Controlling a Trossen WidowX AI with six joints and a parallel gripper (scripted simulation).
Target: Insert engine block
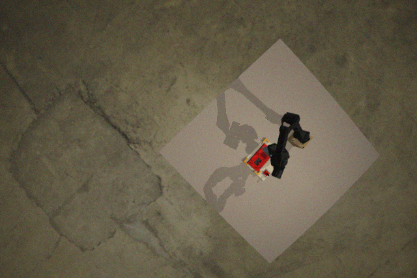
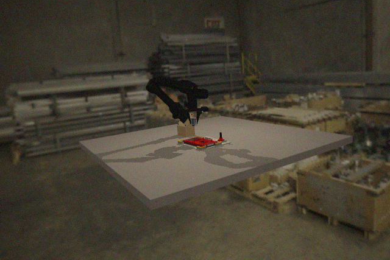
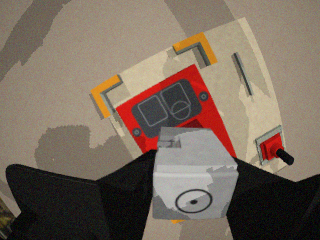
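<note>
Right now the cream base plate is 11 cm below my gripper tip, 5 cm ahead of it and 3 cm to the left of it. Also, from my gripper tip: grey engine block (1 cm behind, 1 cm above).
</note>
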